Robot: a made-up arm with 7 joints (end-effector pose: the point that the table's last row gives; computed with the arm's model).
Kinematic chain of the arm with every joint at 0, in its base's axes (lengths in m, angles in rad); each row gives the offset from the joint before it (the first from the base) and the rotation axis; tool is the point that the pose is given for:
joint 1: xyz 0 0 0.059 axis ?
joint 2: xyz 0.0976 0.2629 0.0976 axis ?
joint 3: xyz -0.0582 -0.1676 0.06 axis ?
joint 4: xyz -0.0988 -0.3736 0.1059 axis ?
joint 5: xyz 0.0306 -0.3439 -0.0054 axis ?
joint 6: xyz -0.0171 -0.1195 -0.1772 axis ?
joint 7: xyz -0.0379 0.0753 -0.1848 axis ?
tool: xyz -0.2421 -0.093 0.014
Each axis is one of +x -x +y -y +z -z.
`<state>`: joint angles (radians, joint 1 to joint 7).
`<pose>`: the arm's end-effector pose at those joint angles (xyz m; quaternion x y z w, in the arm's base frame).
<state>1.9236 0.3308 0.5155 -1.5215 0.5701 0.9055 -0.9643</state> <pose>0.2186 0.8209 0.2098 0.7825 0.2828 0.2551 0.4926</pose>
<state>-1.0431 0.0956 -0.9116 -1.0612 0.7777 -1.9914 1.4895</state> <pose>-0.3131 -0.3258 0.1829 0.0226 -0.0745 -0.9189 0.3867</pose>
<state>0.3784 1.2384 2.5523 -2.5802 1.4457 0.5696 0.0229</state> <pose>0.7189 0.3282 0.3127 -0.1911 -0.7819 0.3292 0.4938</pose>
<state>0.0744 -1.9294 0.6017 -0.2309 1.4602 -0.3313 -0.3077</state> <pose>-0.8607 0.6004 0.6195 0.4969 0.5281 -0.5521 0.4115</pose>
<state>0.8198 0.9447 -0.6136 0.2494 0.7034 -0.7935 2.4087</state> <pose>0.1066 -0.4337 0.2390 -0.0970 -0.7128 -0.0874 0.6891</pose>
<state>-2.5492 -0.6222 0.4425 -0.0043 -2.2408 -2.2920 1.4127</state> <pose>-0.2080 0.2048 -0.2238 -0.1660 0.4963 0.3412 0.7808</pose>
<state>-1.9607 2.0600 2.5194 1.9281 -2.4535 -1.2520 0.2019</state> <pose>-0.0600 -0.0168 0.0579 -0.5264 -0.3226 -0.7592 0.2060</pose>
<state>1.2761 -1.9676 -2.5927 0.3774 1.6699 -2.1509 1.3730</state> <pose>0.4710 0.4384 -0.2674 -0.6342 0.0774 -0.3181 0.7004</pose>
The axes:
joint 1: -x
joint 2: +z
joint 3: +z
joint 4: +x
joint 5: +y
joint 6: -x
joint 7: -y

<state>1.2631 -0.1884 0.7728 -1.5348 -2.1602 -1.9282 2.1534</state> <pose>0.1232 0.2857 0.3283 0.5675 0.1716 0.3907 0.7042</pose>
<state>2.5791 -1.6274 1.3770 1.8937 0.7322 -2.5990 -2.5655</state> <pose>-0.1165 -0.2847 -0.0445 0.4591 0.5518 0.6813 0.1432</pose>
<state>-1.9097 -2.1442 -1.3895 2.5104 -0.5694 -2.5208 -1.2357</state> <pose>-0.0307 -0.2591 0.2123 -0.0999 -0.5081 -0.0280 0.8550</pose>
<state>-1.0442 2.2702 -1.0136 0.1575 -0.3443 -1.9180 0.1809</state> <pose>0.7316 -0.0803 -0.0648 -0.8605 -0.1633 -0.4766 0.0761</pose>
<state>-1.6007 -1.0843 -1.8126 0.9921 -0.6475 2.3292 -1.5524</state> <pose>-0.2009 0.1666 0.7168 0.0519 -0.6022 0.2194 0.7659</pose>
